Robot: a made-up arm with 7 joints. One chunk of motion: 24 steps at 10 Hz.
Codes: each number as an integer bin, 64 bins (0 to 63) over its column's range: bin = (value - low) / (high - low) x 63, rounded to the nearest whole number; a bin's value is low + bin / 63 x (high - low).
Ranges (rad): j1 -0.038..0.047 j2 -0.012..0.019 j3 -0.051..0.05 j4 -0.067..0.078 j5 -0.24..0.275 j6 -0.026..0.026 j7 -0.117..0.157
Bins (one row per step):
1: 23 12 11 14 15 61 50
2: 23 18 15 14 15 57 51
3: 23 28 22 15 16 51 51
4: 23 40 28 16 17 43 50
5: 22 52 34 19 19 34 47
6: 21 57 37 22 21 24 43
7: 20 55 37 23 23 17 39
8: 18 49 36 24 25 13 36
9: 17 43 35 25 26 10 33
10: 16 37 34 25 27 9 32
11: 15 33 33 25 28 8 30
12: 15 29 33 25 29 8 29
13: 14 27 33 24 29 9 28
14: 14 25 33 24 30 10 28
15: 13 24 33 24 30 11 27
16: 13 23 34 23 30 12 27
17: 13 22 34 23 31 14 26
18: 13 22 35 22 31 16 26
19: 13 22 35 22 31 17 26
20: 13 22 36 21 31 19 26
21: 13 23 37 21 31 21 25
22: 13 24 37 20 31 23 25
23: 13 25 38 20 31 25 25
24: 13 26 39 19 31 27 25
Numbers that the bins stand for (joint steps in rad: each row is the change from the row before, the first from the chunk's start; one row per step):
1: -0.00697 -0.00610 -0.03337 -0.03478 -0.11738 0.02435 0.10046
2: -0.00697 -0.00314 -0.02695 -0.03478 -0.11738 0.02105 0.10481
3: -0.00697 0.00178 -0.01573 -0.03248 -0.10921 0.01610 0.10481
4: -0.00697 0.00768 -0.00611 -0.03017 -0.10103 0.00949 0.10046
5: -0.00832 0.01359 0.00351 -0.02327 -0.08468 0.00206 0.08741
6: -0.00967 0.01605 0.00832 -0.01637 -0.06833 -0.00619 0.07002
7: -0.01102 0.01506 0.00832 -0.01406 -0.05198 -0.01197 0.05262
8: -0.01371 0.01211 0.00671 -0.01176 -0.03563 -0.01527 0.03957
9: -0.01506 0.00916 0.00511 -0.00946 -0.02746 -0.01775 0.02652
10: -0.01641 0.00621 0.00351 -0.00946 -0.01929 -0.01857 0.02217
11: -0.01776 0.00424 0.00190 -0.00946 -0.01111 -0.01940 0.01348
12: -0.01776 0.00227 0.00190 -0.00946 -0.00294 -0.01940 0.00913
13: -0.01911 0.00129 0.00190 -0.01176 -0.00294 -0.01857 0.00478
14: -0.01911 0.00030 0.00190 -0.01176 0.00524 -0.01775 0.00478
15: -0.02046 -0.00019 0.00190 -0.01176 0.00524 -0.01692 0.00043
16: -0.02046 -0.00068 0.00351 -0.01406 0.00524 -0.01610 0.00043
17: -0.02046 -0.00117 0.00351 -0.01406 0.01341 -0.01444 -0.00392
18: -0.02046 -0.00117 0.00511 -0.01637 0.01341 -0.01279 -0.00392
19: -0.02046 -0.00117 0.00511 -0.01637 0.01341 -0.01197 -0.00392
20: -0.02046 -0.00117 0.00671 -0.01867 0.01341 -0.01032 -0.00392
21: -0.02046 -0.00068 0.00832 -0.01867 0.01341 -0.00867 -0.00827
22: -0.02046 -0.00019 0.00832 -0.02097 0.01341 -0.00702 -0.00827
23: -0.02046 0.00030 0.00992 -0.02097 0.01341 -0.00537 -0.00827
24: -0.02046 0.00079 0.01152 -0.02327 0.01341 -0.00371 -0.00827

